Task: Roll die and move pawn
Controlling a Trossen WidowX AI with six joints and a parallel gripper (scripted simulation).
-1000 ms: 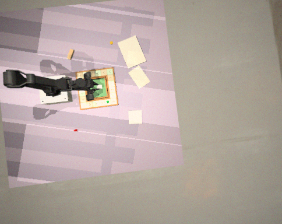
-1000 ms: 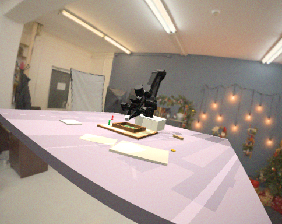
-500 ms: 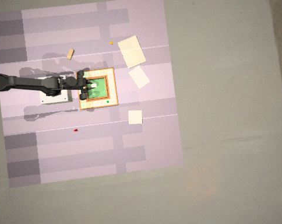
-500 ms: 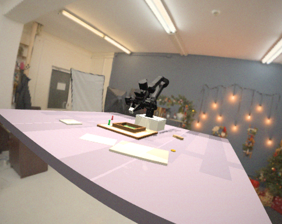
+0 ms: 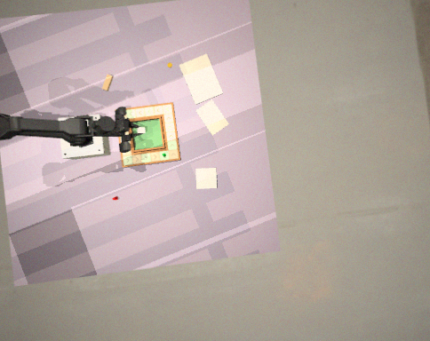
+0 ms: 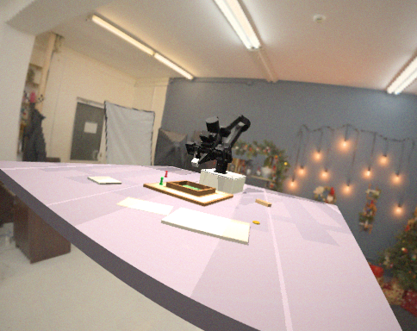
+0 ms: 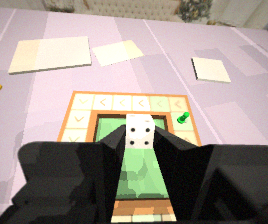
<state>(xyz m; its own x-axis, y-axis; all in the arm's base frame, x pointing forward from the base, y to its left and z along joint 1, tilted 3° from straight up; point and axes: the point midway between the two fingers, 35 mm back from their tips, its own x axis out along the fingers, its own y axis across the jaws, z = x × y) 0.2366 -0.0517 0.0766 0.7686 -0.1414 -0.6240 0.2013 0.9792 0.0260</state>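
My gripper tip is right at the white die. Also, from my gripper tip: green pawn: 5 cm ahead, 12 cm to the right, 10 cm below; small wooden block: 11 cm behind, 31 cm to the left, 12 cm below; green dice tray: 12 cm below.
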